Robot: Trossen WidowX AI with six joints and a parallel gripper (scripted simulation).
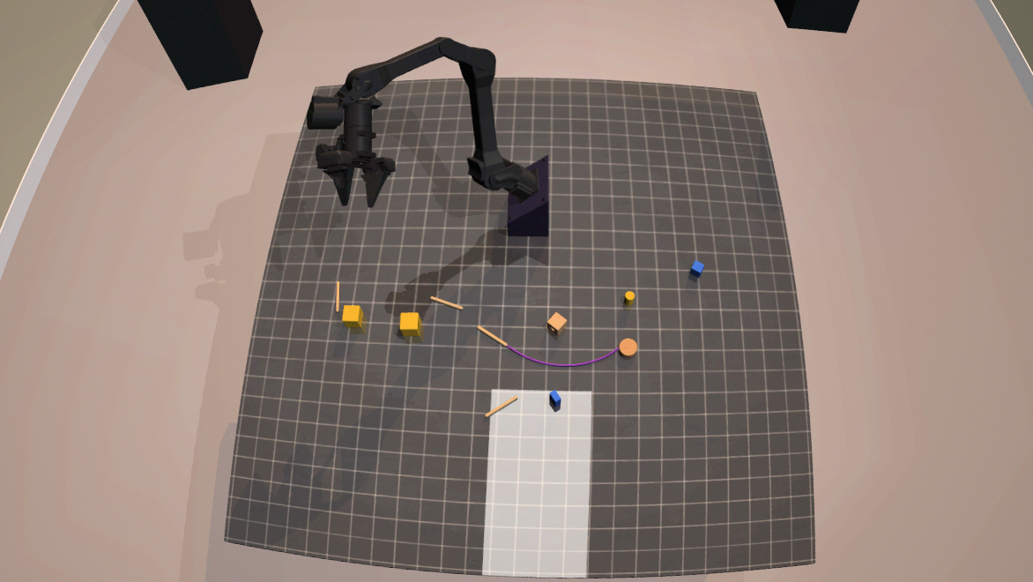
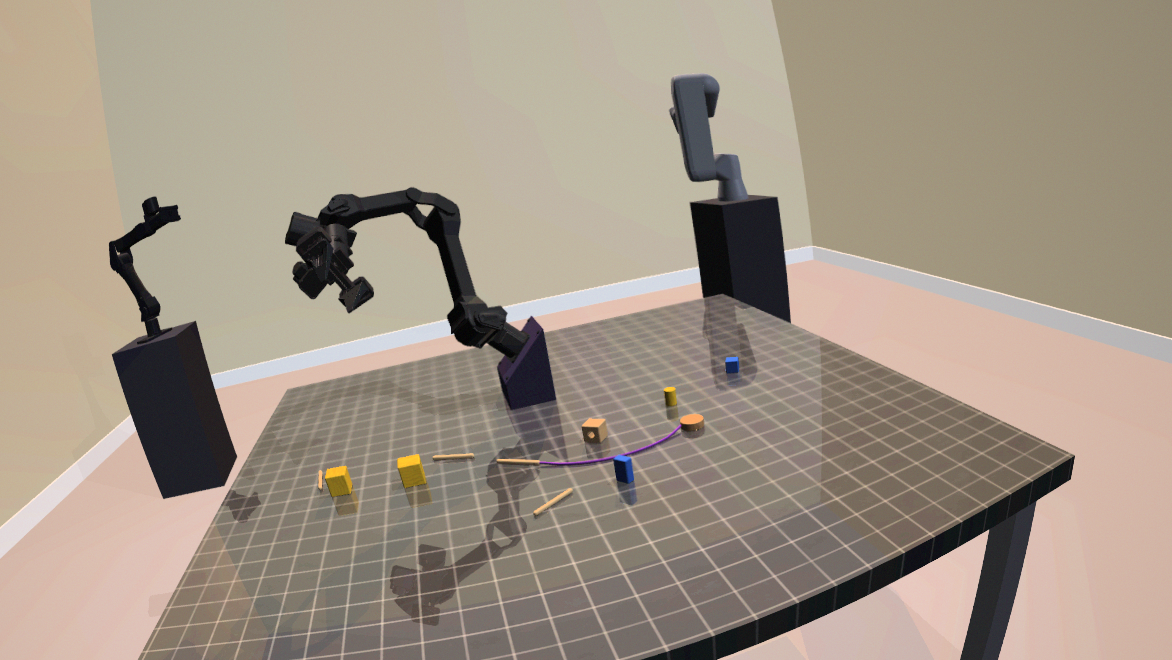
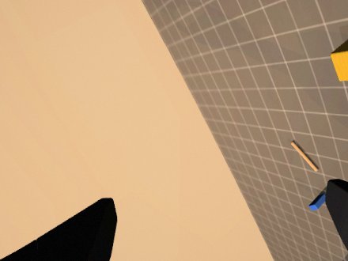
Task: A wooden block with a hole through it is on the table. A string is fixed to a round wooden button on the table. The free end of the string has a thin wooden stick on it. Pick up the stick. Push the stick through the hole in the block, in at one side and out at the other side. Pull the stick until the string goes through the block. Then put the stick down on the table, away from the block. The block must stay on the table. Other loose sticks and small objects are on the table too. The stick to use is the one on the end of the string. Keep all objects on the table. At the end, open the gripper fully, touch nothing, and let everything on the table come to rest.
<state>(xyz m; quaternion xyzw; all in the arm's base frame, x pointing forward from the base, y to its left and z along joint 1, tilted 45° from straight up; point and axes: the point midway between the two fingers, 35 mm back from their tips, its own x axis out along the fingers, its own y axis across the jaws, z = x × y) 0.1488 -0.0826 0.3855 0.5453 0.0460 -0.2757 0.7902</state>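
My gripper tip is now 140 mm short of the wooden block, 370 mm to the right of it and 290 mm above it. The rest, counted from my gripper tip: yellow cylinder: 90 mm ahead, 540 mm to the left, 290 mm below; then thin stick: 160 mm ahead, 250 mm to the left, 310 mm below; then blue block: 310 mm ahead, 360 mm to the left, 290 mm below.
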